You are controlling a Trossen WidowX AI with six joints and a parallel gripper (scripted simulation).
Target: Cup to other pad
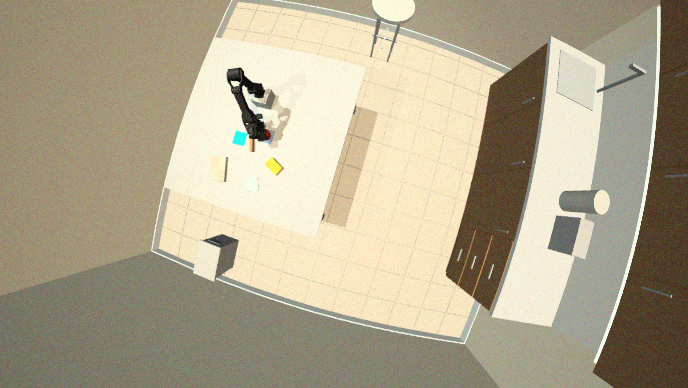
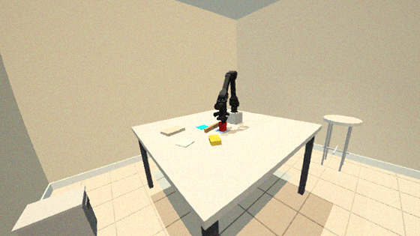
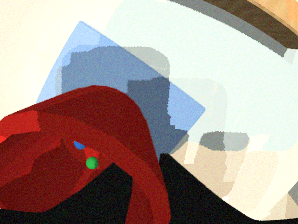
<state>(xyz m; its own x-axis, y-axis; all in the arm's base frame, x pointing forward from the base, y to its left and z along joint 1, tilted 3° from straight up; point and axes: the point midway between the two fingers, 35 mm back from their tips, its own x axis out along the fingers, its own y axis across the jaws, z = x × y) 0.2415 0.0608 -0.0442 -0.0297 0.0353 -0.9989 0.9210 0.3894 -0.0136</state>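
The green marble is 2 cm ahead of my gripper tip, 3 cm to the left of it and 2 cm below it. Also, from my gripper tip: red cup 3 cm ahead, 1 cm to the left; then wooden bar 5 cm ahead, 9 cm to the right, 3 cm below; then light blue pad 3 cm ahead, 1 cm to the left, 4 cm below.
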